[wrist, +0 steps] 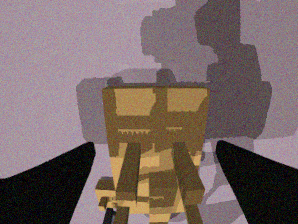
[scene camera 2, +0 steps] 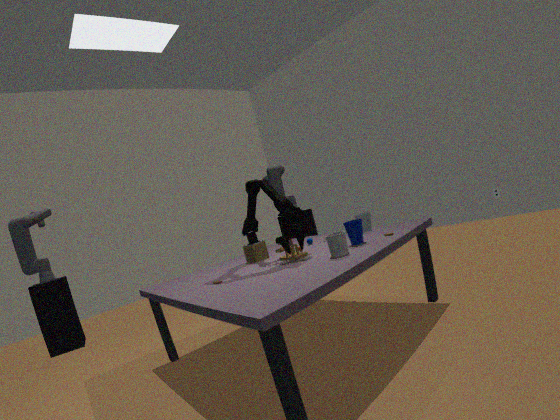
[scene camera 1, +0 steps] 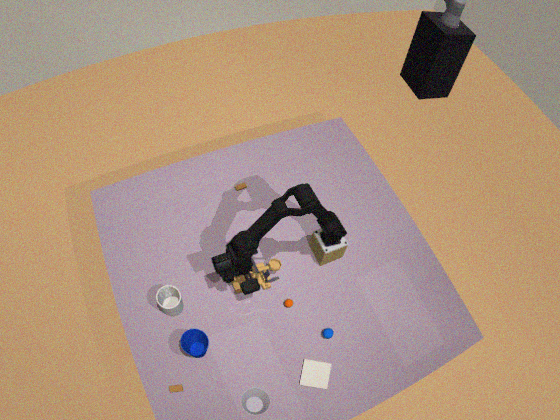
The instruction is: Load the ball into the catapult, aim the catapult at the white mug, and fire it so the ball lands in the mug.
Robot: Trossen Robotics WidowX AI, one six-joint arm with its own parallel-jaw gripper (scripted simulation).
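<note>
A catapult (wrist: 155, 133) is visible, as is a white flat square (scene camera 1: 315, 374); in the wrist view the square is out of frame. The gripper (wrist: 156, 148) is open and holds nothing.
</note>
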